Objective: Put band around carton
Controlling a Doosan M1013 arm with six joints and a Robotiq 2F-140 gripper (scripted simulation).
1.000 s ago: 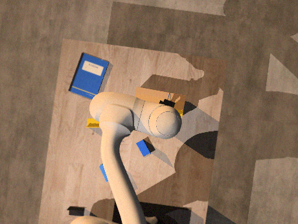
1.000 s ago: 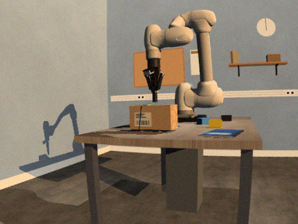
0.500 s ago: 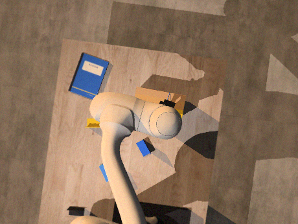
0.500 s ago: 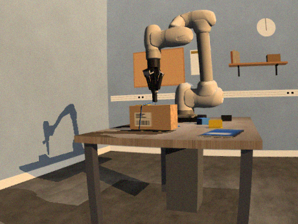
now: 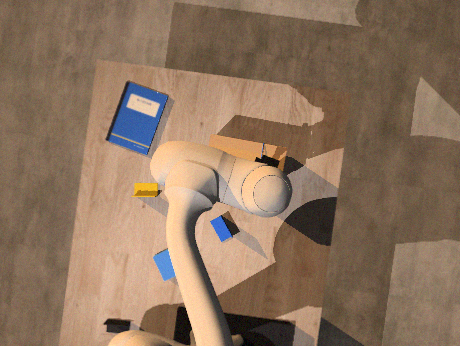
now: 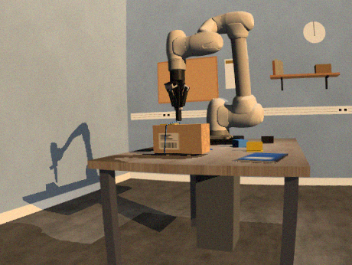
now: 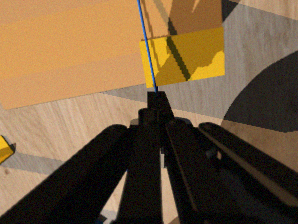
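Right now my hand is 30 mm short of the yellow corner guard, 40 mm to the left of it and 60 mm above it. From my hand the other things lie so: blue block (310 mm behind, 260 mm to the left, 170 mm below); small black object (540 mm behind, 400 mm to the left, 180 mm below); brown carton (80 mm ahead, 40 mm to the left, 110 mm below).
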